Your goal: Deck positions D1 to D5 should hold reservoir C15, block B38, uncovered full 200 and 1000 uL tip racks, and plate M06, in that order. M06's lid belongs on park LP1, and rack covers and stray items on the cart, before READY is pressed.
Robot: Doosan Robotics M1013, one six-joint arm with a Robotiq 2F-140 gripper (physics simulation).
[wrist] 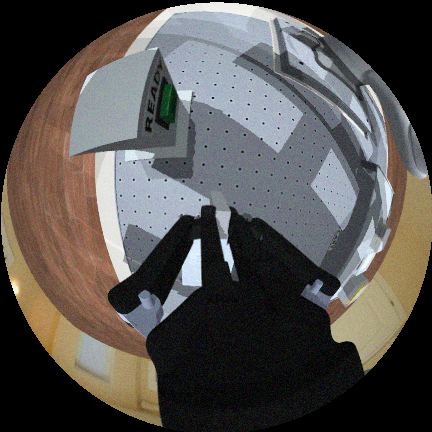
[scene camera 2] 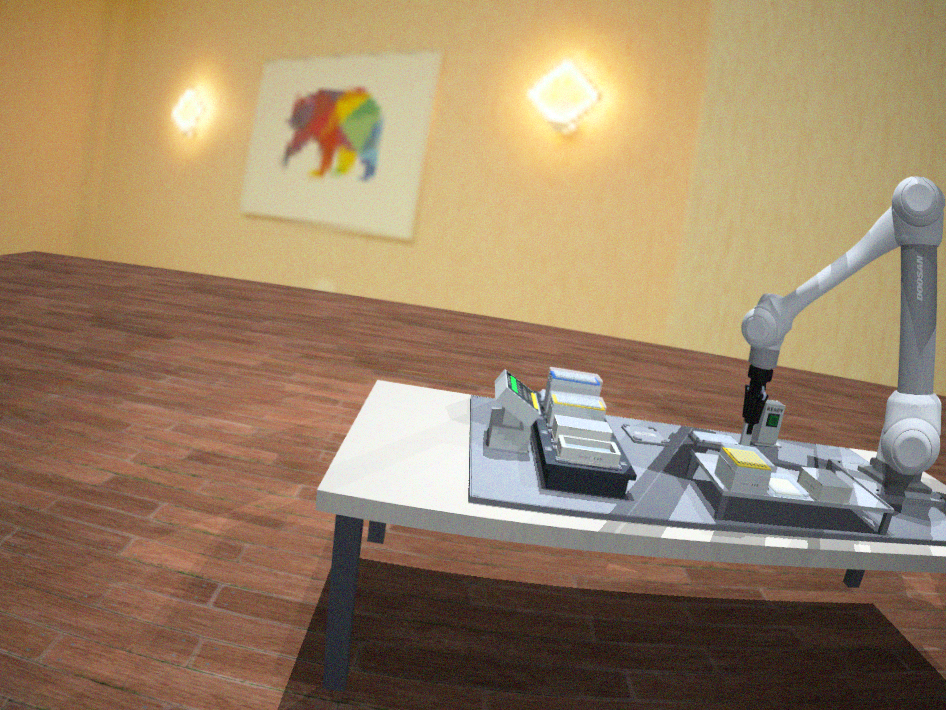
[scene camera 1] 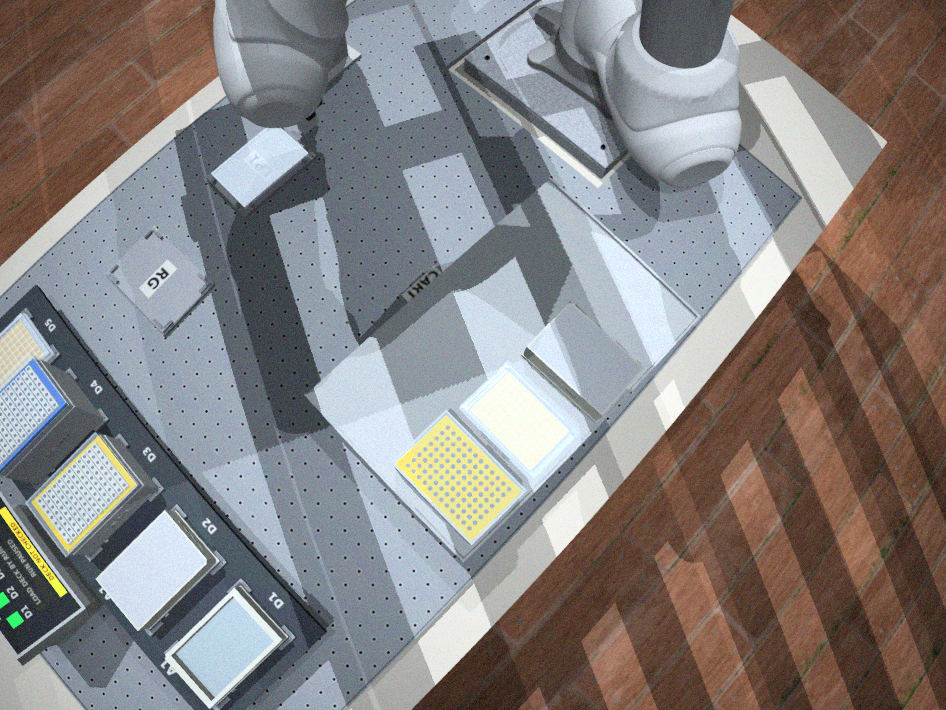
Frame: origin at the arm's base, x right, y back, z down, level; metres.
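Seen in the pictures: gripper, fingertip midpoint: [wrist: 214,201] [scene camera 2: 744,444] [scene camera 1: 308,126]; arm's base at its link origin: [scene camera 2: 893,481].
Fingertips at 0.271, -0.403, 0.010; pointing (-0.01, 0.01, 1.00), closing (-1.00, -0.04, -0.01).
Pixels of each thing's middle, then the offset from my fingertips to it, as dx, dy, dz. "spot": a spot on its surface instead.
- READY box at the middle of its body: [wrist: 138,113] [scene camera 2: 767,422] +0.084, +0.110, -0.057
- translucent lid at the middle of its body: [scene camera 1: 259,164] [wrist: 207,260] [scene camera 2: 715,438] +0.007, -0.099, -0.006
- pale blue reservoir at the middle of its body: [scene camera 1: 225,646] [scene camera 2: 587,451] -0.443, -0.609, -0.066
- white-topped block at the middle of its body: [scene camera 1: 157,570] [scene camera 2: 581,432] -0.319, -0.597, -0.071
- uncovered yellow-edged tip rack at the middle of its body: [scene camera 1: 84,494] [scene camera 2: 577,404] -0.196, -0.588, -0.106
- beige-welled plate at the middle of its body: [scene camera 1: 6,363] +0.052, -0.564, -0.058
- yellow-topped rack at the middle of its body: [scene camera 1: 458,477] [scene camera 2: 745,459] [wrist: 356,292] -0.525, -0.271, -0.110
- cream-topped item at the middle of its body: [scene camera 1: 520,419] [scene camera 2: 782,484] [wrist: 366,262] -0.536, -0.164, -0.065
- grey box-like cover at the middle of its body: [scene camera 1: 582,361] [scene camera 2: 824,485] [wrist: 381,236] -0.552, -0.057, -0.073
- RG pad at the middle of its body: [scene camera 1: 158,278] [scene camera 2: 645,434] -0.005, -0.328, +0.001
- screen's yellow strip at a spot on its surface: [scene camera 1: 34,554] spot: -0.192, -0.692, -0.098
My gripper [scene camera 2: 747,435] [wrist: 214,201] is shut and empty, low over the board beside the READY box [scene camera 2: 769,424] [wrist: 112,107]; its green button [scene camera 2: 773,420] [wrist: 168,104] faces sideways. The arm hides the fingers in scene camera 1. A translucent lid [scene camera 1: 263,164] lies on LP1. D1 holds the pale blue reservoir [scene camera 1: 227,645] [scene camera 2: 588,452], D2 a white-topped block [scene camera 1: 152,573], D3 the uncovered yellow-edged tip rack [scene camera 1: 85,491] [scene camera 2: 576,412], D4 the uncovered blue-edged rack [scene camera 1: 24,412] [scene camera 2: 574,389]. D5 holds a beige-welled plate [scene camera 1: 22,343], partly hidden.
The cart [scene camera 1: 347,385] bears a yellow-topped rack [scene camera 1: 460,477] [scene camera 2: 742,466], a cream-topped item [scene camera 1: 521,418] and a grey box-like cover [scene camera 1: 588,359] [scene camera 2: 825,485]. The RG pad [scene camera 1: 160,294] holds no labware. The screen's yellow strip [scene camera 1: 34,554] reads DECK NOT CHECKED.
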